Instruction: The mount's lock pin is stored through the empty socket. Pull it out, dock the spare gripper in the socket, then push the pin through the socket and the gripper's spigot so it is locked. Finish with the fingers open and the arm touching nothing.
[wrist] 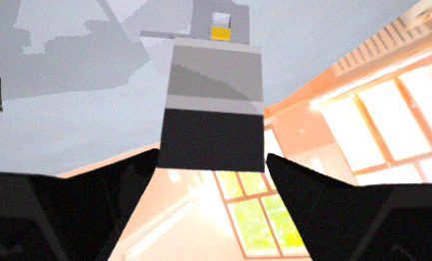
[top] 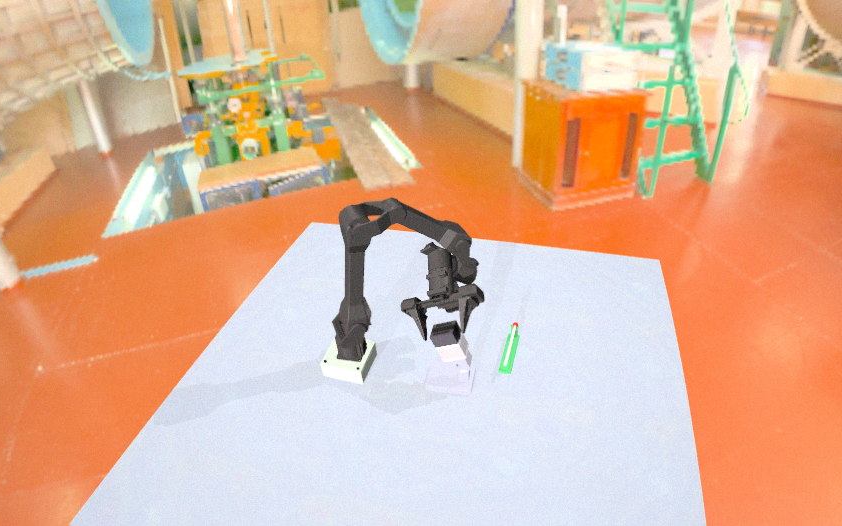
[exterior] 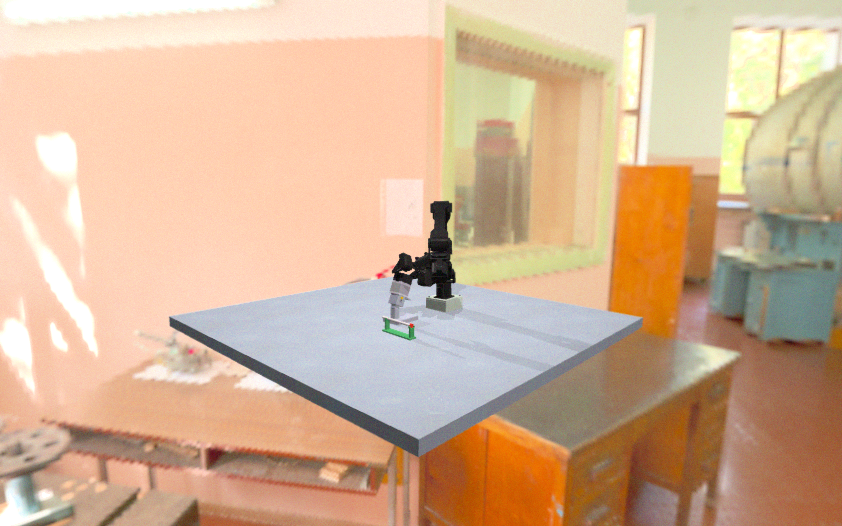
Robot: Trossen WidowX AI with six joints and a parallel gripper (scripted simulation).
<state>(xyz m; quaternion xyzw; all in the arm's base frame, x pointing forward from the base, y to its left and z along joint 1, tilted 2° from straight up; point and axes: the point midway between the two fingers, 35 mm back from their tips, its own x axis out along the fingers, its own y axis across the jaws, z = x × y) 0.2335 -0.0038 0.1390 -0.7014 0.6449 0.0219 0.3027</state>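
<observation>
My gripper tip is now 20 mm short of the spare gripper, 20 mm to the right of it and 40 mm above it. Also, from my gripper tip: green cradle: 150 mm ahead, 120 mm to the left, 140 mm below; then mount: 20 mm ahead, 20 mm to the left, 120 mm below.
</observation>
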